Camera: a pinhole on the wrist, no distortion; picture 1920 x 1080 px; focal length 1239.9 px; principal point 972.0 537.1 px. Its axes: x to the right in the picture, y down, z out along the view. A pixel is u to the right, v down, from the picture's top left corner.
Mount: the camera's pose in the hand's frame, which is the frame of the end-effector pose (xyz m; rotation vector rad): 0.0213 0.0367 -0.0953 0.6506 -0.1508 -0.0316
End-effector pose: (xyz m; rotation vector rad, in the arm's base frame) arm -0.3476 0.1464 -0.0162 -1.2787 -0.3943 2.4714
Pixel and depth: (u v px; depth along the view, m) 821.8 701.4 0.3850
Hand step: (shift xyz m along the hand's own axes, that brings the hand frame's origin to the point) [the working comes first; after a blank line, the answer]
In the camera's frame: -0.0466 0.0510 0.3850

-0.0834 -0.1505 0.2318
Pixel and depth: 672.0 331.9 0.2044
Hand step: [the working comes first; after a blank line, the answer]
In the camera's frame: -0.0495 -0.0338 0.2044

-0.0576 -0.1093 0.0383
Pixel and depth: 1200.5 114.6 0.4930
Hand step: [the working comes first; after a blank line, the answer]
In the camera's frame: 0.0909 -0.1680 0.4930

0.0403 -0.4002 0.2019
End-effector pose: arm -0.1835 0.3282 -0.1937 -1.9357 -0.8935 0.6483
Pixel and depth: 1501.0 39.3 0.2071
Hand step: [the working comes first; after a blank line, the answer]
In the camera's frame: 0.0884 -0.0831 0.2071

0.0791 -0.1607 0.0284
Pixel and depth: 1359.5 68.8 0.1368
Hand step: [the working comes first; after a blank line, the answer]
In the camera's frame: 0.0428 -0.0517 0.1368

0.0440 -0.0899 -0.0136
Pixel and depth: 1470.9 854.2 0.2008
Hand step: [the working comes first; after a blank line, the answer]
In the camera's frame: 0.0808 0.0514 0.2008

0.0702 -0.0493 0.1040
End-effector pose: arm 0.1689 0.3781 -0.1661 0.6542 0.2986 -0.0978
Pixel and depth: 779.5 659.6 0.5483
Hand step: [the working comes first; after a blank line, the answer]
In the camera's frame: -0.0851 0.0542 0.5483

-0.1459 -0.2432 0.3570
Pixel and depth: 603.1 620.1 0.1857
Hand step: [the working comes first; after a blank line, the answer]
In the camera's frame: -0.0553 0.0124 0.1857

-0.0613 -0.0608 0.0509
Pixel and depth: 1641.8 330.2 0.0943
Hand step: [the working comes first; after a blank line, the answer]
In the camera's frame: 0.0509 -0.0157 0.0943

0.0578 -0.0364 -0.0242
